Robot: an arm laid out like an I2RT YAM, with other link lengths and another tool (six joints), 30 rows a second.
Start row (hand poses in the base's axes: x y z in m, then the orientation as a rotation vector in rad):
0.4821 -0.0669 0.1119 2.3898 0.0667 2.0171
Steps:
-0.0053 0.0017 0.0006 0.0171 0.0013 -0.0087
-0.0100 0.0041 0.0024 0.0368 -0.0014 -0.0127
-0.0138 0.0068 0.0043 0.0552 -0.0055 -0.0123
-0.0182 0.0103 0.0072 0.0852 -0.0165 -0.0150
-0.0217 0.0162 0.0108 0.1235 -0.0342 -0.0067
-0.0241 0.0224 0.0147 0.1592 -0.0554 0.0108
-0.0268 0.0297 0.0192 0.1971 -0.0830 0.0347
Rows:
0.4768 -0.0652 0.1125 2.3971 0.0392 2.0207
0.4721 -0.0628 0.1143 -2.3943 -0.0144 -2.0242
0.4683 -0.0601 0.1162 -2.3791 0.0037 -2.0202
0.4639 -0.0566 0.1191 -2.3516 0.0370 -2.0198
0.4604 -0.0507 0.1227 -2.3069 0.0650 -2.0184
0.4580 -0.0445 0.1266 -2.2559 0.0791 -2.0180
0.4553 -0.0372 0.1311 -2.1945 0.0876 -2.0203

